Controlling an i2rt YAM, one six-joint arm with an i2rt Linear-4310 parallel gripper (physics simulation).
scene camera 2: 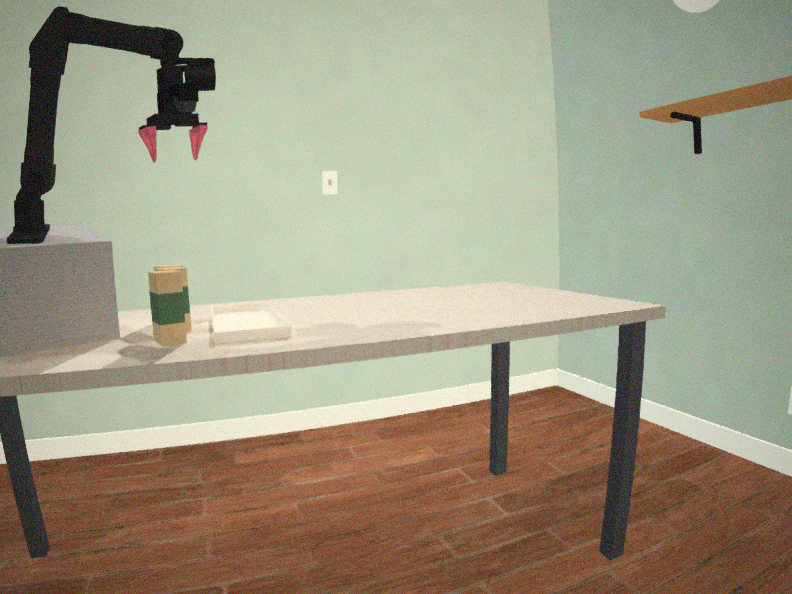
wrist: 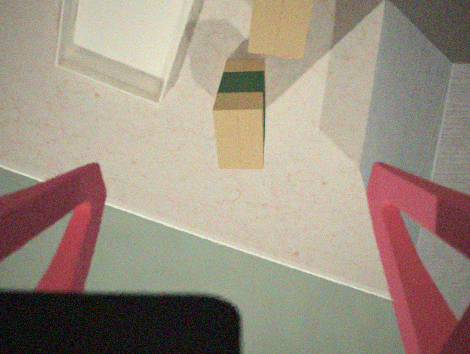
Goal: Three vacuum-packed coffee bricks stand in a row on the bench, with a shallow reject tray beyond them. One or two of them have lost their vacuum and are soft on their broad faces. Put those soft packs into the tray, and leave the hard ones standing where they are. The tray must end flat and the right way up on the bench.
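Places are measured from the arm's base along level axes (x back, y right, z up), in millimetres.
Pixels of known places: gripper, fingertip midpoint: point(scene camera 2: 175, 160) point(wrist: 236, 177); arm's base at its link origin: point(scene camera 2: 30, 235).
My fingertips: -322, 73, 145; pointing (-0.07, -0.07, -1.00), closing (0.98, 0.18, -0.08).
Observation:
Ahead of a thing's pixels: the offset from my fingertips to its top centre, as dx, dy, dz. Level surfaces: height alone.
Tan coffee packs with dark green bands stand on the bench, overlapping one behind another in the scene view, so their number is hard to tell there. The front pack point(scene camera 2: 169, 308) is upright. In the wrist view one whole pack @(+21, -138, -237) point(wrist: 241, 137) stands near the middle, and part of a second pack @(+33, -1, -237) point(wrist: 280, 27) shows at the top edge; a third does not show there. The shallow white tray @(-138, +24, -356) point(scene camera 2: 252, 334) point(wrist: 117, 75) lies flat and upright beside the packs, its visible interior empty. My gripper point(scene camera 2: 174, 159) point(wrist: 236, 177) is open and empty, high above the packs. Softness cannot be seen.
The arm stands on a grey block point(scene camera 2: 57, 290) point(wrist: 405, 95) close to the packs, on the side opposite the tray. The bench @(dz -378) point(scene camera 2: 447, 306) point(wrist: 165, 150) extends far beyond the tray. A wooden shelf point(scene camera 2: 716, 104) is on the right wall.

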